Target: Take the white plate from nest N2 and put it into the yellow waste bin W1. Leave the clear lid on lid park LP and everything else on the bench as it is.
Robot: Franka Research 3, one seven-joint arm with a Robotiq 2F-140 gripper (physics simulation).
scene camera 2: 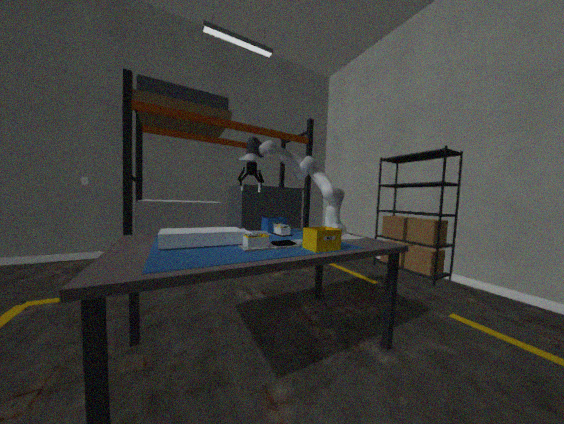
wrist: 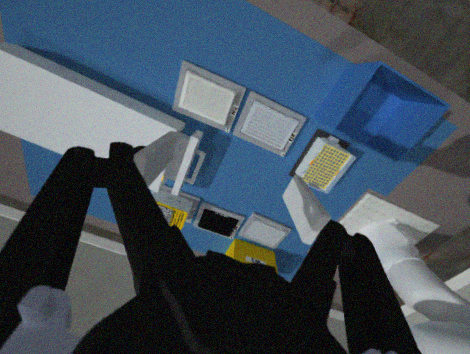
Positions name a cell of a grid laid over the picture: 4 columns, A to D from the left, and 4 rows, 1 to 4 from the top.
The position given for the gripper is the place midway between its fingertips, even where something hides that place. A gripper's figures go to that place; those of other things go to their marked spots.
Labels:
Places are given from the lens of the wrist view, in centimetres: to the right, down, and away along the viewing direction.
gripper (wrist: B2): 0, -1, 19
long white box (wrist: A2): -42, -16, 41
white plate (wrist: B2): -9, -21, 44
The marked spots on the long white box and the white plate are 34 cm apart.

